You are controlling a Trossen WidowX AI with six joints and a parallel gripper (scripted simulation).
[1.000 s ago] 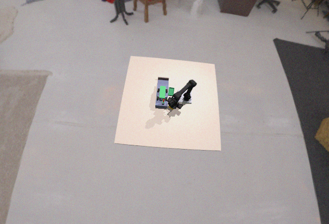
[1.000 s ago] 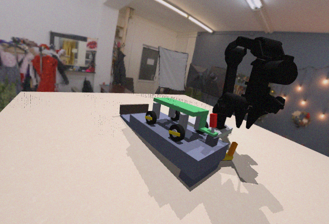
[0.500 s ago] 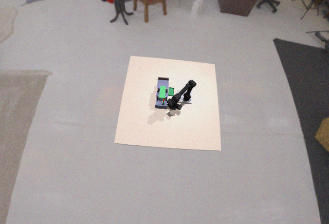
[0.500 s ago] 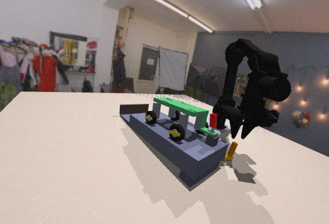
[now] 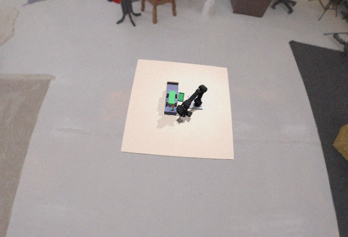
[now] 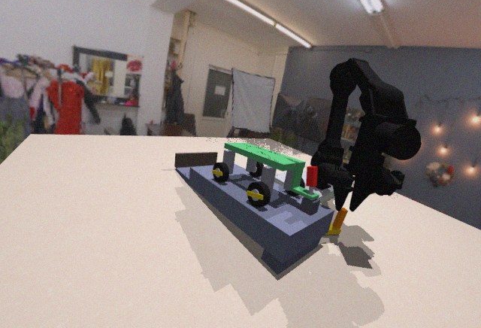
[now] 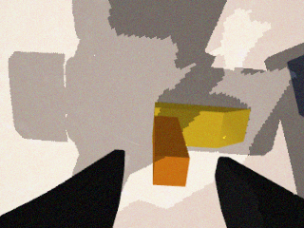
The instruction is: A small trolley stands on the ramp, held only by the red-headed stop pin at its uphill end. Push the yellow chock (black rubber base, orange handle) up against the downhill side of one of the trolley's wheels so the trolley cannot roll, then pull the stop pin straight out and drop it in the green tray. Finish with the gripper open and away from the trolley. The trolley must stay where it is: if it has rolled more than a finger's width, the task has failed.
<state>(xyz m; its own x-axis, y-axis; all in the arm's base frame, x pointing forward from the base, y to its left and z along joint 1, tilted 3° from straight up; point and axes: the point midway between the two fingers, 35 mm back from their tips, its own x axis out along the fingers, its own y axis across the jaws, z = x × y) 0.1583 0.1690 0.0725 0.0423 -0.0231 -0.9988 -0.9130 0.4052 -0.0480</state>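
My gripper tip is 40 mm above the yellow chock, 20 mm short of it and 10 mm to the left of it. Also, from my gripper tip: green-decked trolley (160 mm ahead, 140 mm to the right, 50 mm above); red-headed stop pin (140 mm ahead, 70 mm above, 30 mm to the right); blue-grey ramp (160 mm ahead, 150 mm to the right, 20 mm below).
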